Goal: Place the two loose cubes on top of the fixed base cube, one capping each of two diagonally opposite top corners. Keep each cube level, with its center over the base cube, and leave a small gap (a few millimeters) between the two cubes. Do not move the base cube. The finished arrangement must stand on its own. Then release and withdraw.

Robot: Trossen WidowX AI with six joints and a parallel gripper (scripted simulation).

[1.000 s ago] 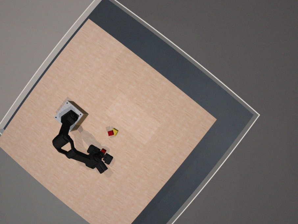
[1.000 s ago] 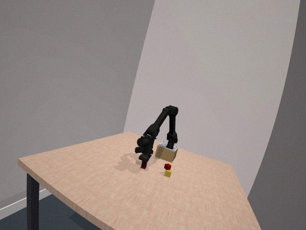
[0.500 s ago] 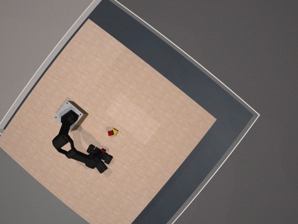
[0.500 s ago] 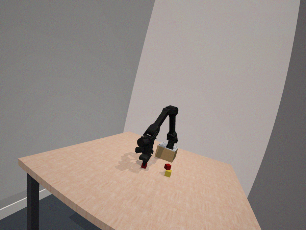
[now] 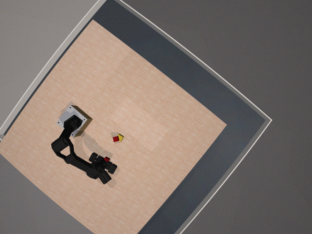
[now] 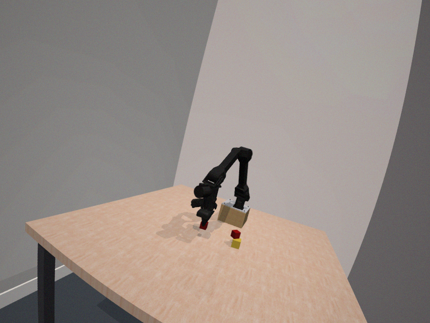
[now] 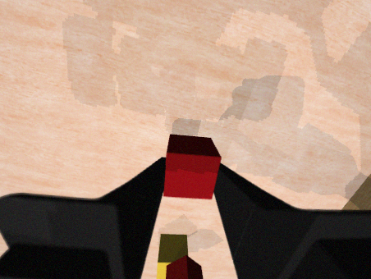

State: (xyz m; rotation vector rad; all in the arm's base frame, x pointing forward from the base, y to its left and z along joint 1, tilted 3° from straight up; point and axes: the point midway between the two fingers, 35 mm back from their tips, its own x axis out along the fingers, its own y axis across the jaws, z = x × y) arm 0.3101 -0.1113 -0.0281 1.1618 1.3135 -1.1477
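Right now the yellow base cube is 180 mm to the left of my gripper tip, 40 mm below it and 20 mm behind it.
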